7 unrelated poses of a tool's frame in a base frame.
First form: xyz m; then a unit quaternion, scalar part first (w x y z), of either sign.
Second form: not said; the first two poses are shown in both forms.
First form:
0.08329 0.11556 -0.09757 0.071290 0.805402 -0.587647 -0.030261
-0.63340 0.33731 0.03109 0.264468 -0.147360 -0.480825 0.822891
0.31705 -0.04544 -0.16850 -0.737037 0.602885 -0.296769 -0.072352
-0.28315 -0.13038 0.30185 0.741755 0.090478 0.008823 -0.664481
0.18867 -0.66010 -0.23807 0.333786 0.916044 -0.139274 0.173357
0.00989 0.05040 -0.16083 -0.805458 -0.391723 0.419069 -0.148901
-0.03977 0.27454 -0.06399 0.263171 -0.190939 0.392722 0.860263
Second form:
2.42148 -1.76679 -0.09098 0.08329 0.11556 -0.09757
-0.39824 -1.29944 2.22387 -0.63340 0.33731 0.03109
-1.32400 0.65174 0.15889 0.31705 -0.04544 -0.16850
0.19834 0.01934 -1.45666 -0.28315 -0.13038 0.30185
2.39150 -0.36360 0.45258 0.18867 -0.66010 -0.23807
0.83856 -0.89710 0.31875 0.00989 0.05040 -0.16083
-0.51636 1.06204 2.32642 -0.03977 0.27454 -0.06399

